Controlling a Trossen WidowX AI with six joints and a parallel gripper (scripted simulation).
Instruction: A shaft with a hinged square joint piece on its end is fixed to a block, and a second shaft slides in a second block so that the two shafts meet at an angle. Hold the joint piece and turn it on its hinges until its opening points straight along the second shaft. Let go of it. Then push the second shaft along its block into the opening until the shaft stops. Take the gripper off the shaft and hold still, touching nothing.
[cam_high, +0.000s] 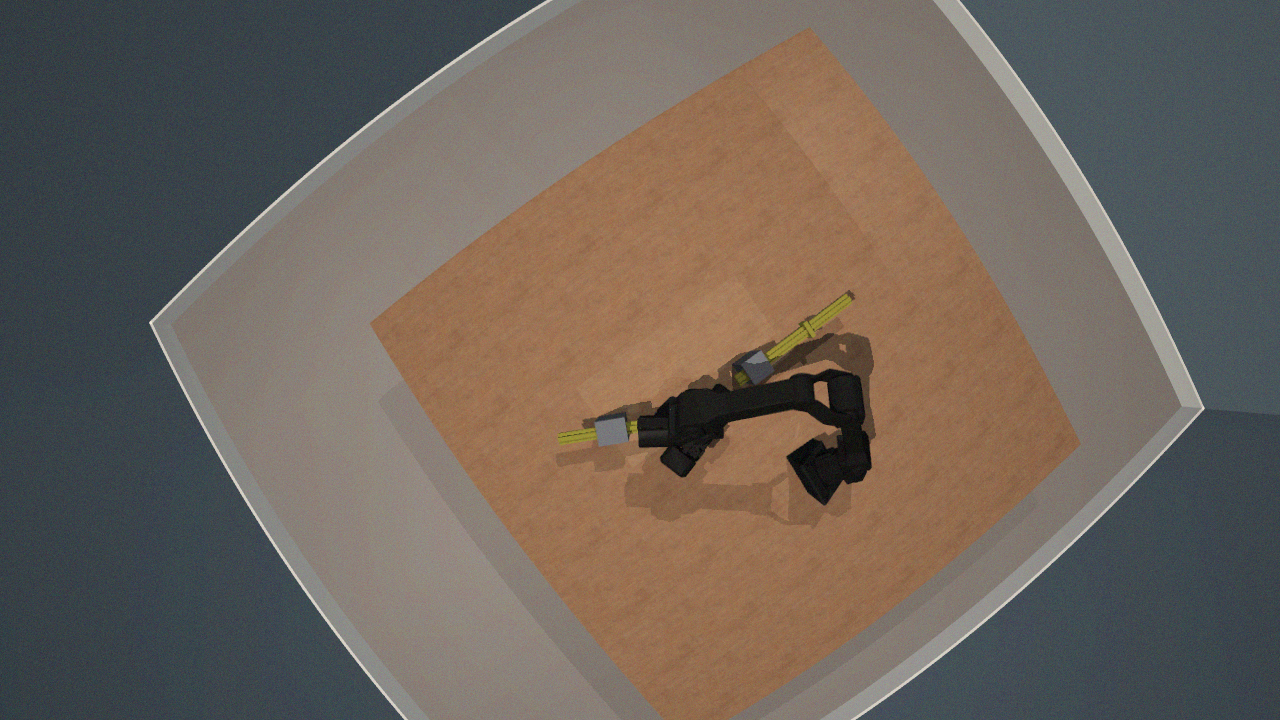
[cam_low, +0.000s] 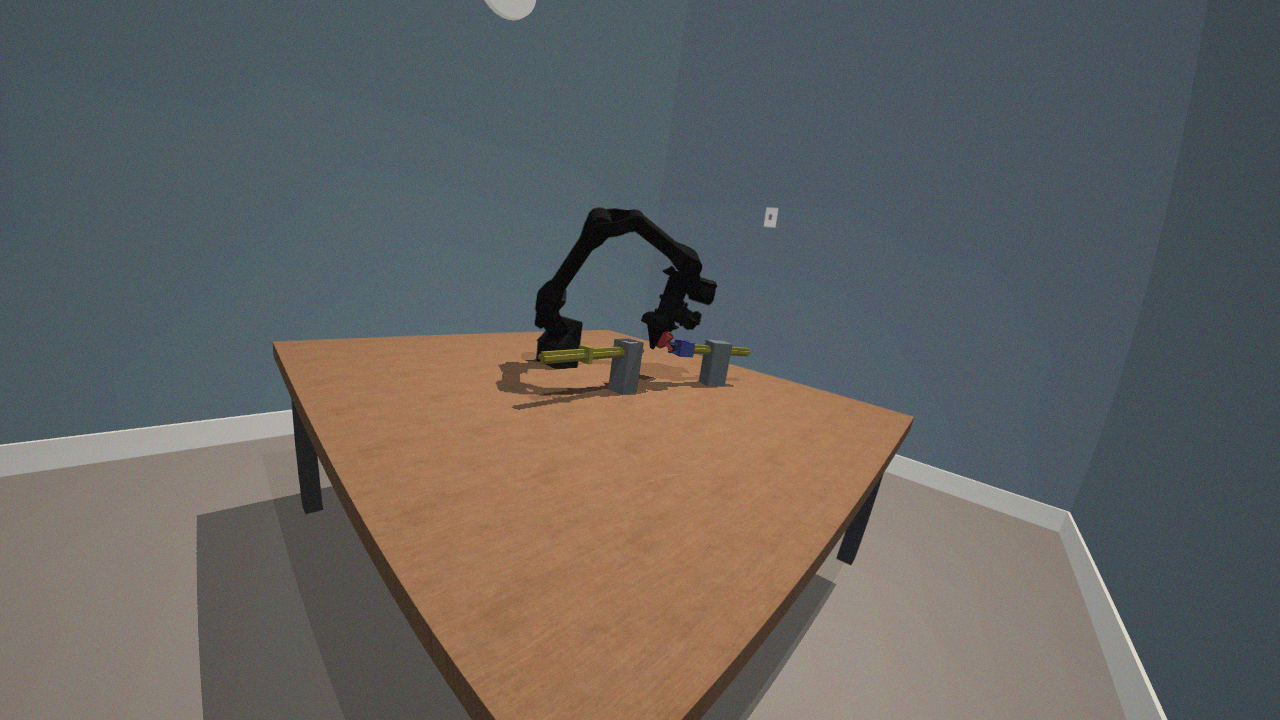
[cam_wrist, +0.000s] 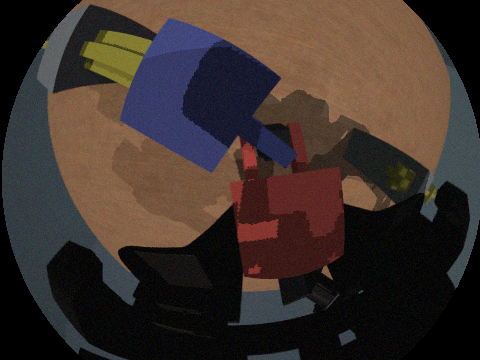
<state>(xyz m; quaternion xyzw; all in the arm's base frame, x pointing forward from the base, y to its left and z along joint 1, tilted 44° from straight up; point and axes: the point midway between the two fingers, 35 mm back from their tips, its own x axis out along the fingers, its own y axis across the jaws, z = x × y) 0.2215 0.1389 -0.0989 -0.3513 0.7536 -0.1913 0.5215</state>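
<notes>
Right now the red square joint piece is 2 cm ahead of my gripper tip, 1 cm to the left of it and 3 cm above it.
</notes>
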